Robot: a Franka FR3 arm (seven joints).
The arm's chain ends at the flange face. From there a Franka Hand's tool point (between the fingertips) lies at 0.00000 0.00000 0.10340 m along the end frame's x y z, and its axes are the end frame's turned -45 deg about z.
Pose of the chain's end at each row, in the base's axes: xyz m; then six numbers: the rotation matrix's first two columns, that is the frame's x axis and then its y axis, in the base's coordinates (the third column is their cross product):
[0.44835 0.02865 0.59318 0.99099 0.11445 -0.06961 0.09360 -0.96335 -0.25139]
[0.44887 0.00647 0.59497 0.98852 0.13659 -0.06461 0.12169 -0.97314 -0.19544]
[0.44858 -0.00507 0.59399 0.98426 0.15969 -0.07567 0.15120 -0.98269 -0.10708]
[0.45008 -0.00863 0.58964 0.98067 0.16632 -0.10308 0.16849 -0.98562 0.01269]
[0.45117 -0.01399 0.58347 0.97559 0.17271 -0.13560 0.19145 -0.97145 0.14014]
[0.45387 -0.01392 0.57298 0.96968 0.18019 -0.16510 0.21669 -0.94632 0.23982]
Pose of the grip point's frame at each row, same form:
[0.43844 0.05374 0.49336 0.63455 0.76212 0.12854 0.76692 -0.60026 -0.22698]
[0.43961 0.02563 0.49378 0.61294 0.78470 0.09251 0.78504 -0.59153 -0.18388]
[0.43912 0.00464 0.49148 0.58906 0.80778 0.02221 0.80289 -0.58195 -0.12922]
[0.43979 -0.01171 0.48680 0.57430 0.81454 -0.08186 0.81258 -0.57933 -0.06392]
[0.44005 -0.03081 0.48206 0.55447 0.80904 -0.19498 0.82522 -0.56479 0.00321]
[0.44218 -0.04166 0.47406 0.53244 0.79656 -0.28632 0.83889 -0.54174 0.05284]

